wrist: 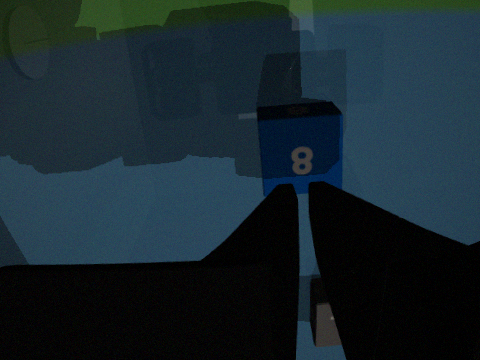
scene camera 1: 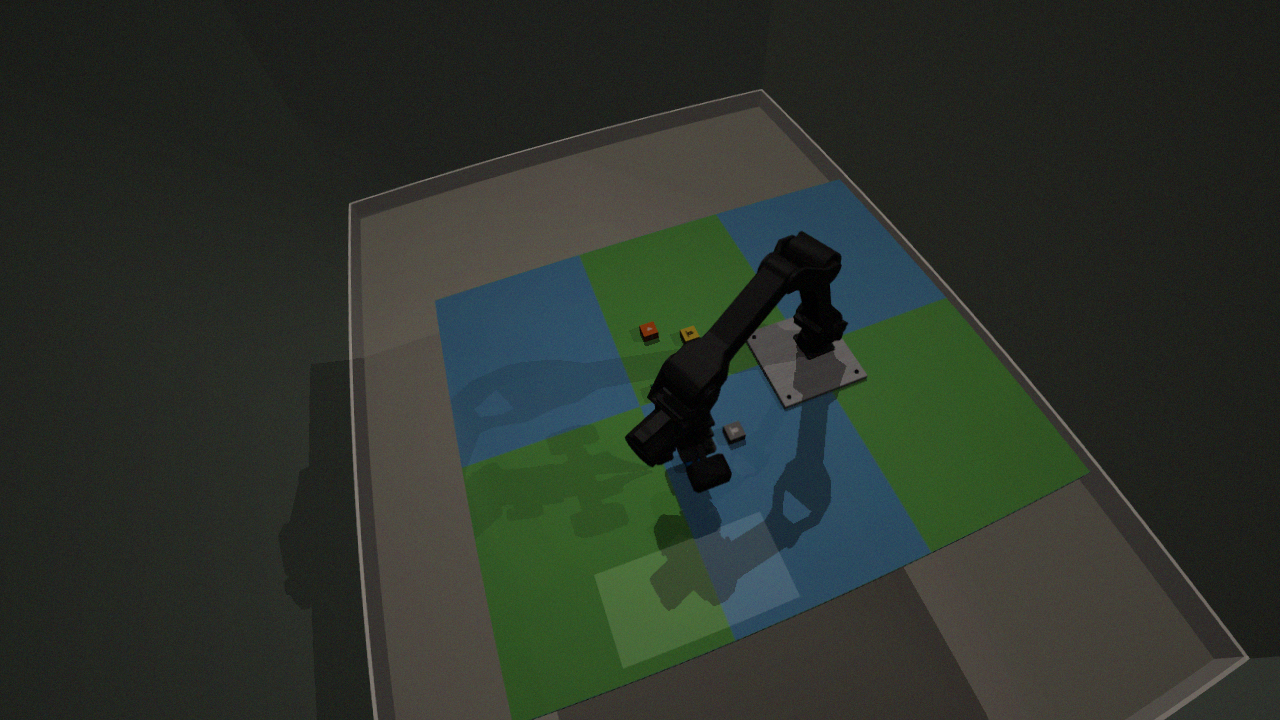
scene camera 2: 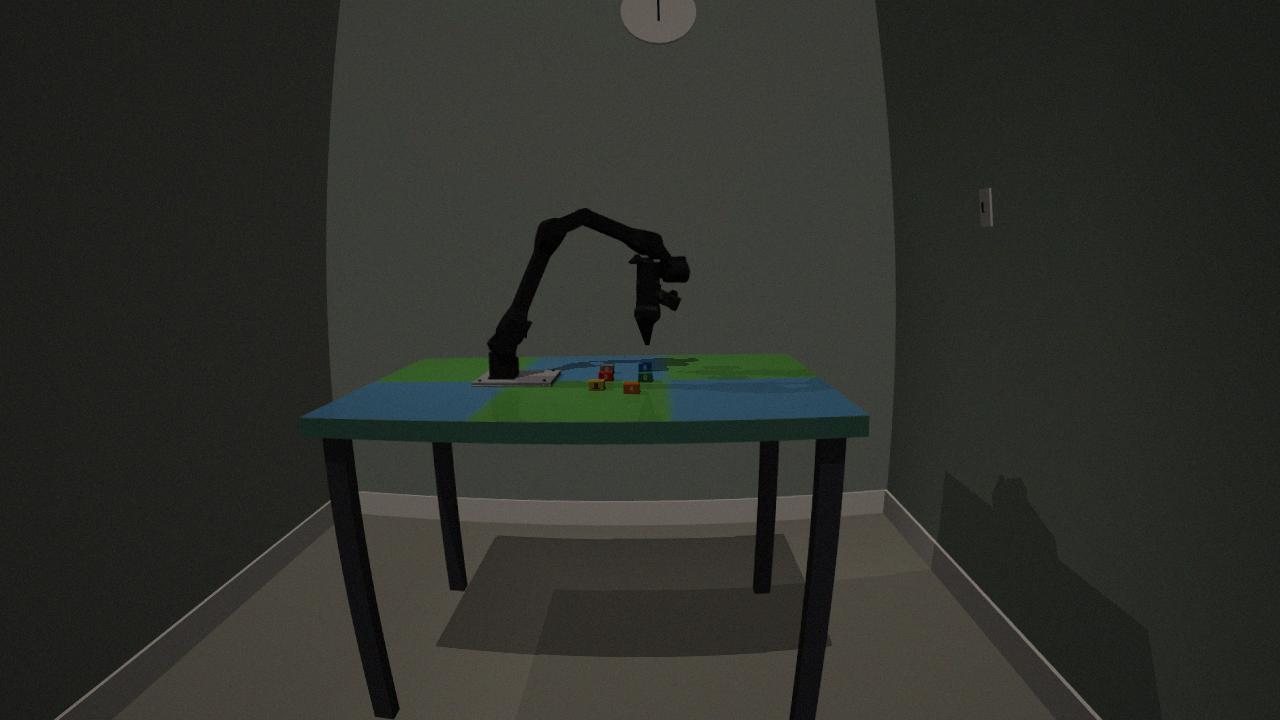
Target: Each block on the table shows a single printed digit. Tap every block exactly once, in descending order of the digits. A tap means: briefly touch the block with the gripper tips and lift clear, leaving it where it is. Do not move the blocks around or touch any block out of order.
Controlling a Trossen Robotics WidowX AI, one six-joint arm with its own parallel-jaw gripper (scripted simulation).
My gripper (scene camera 1: 691,451) is shut, with nothing in its grasp. I also see a blue block (wrist: 300,143).
My gripper is seen too in the wrist view (wrist: 300,199) and in scene camera 2 (scene camera 2: 647,344).
